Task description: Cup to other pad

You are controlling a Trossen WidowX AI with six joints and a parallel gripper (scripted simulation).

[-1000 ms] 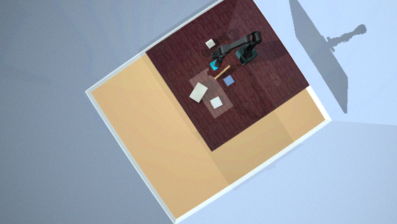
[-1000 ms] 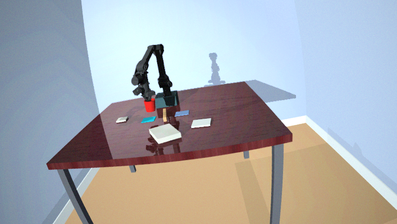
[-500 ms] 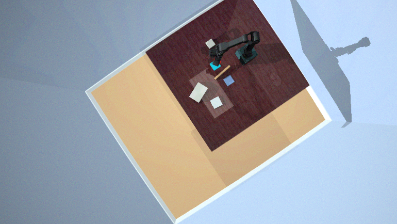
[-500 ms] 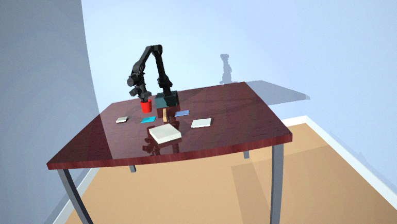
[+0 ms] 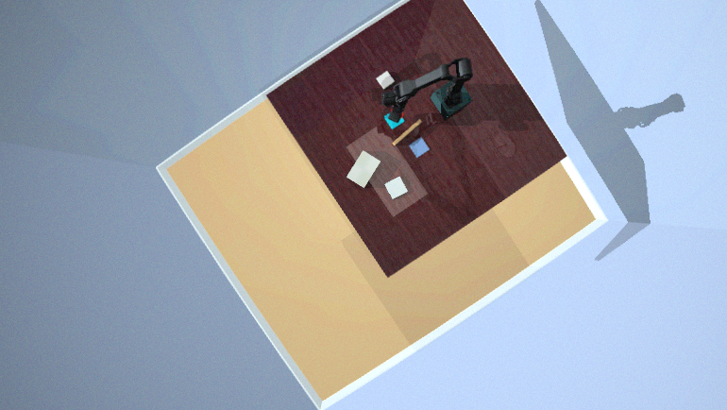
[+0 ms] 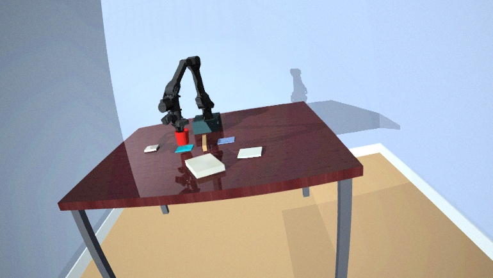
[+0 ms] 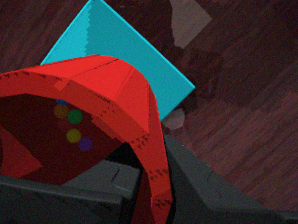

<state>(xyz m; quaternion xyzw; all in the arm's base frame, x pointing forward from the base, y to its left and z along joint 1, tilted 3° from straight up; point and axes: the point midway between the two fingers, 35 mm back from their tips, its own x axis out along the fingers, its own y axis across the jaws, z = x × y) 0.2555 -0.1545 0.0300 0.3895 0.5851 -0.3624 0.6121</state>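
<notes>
My gripper tip is now 3 cm short of the cyan pad, 1 cm to the right of it and 7 cm above it. Also, from my gripper tip: wooden stick (3 cm ahead, 12 cm to the left, 6 cm below); blue pad (3 cm ahead, 23 cm to the left, 7 cm below); red cup (3 cm ahead, 1 cm to the left).
</notes>
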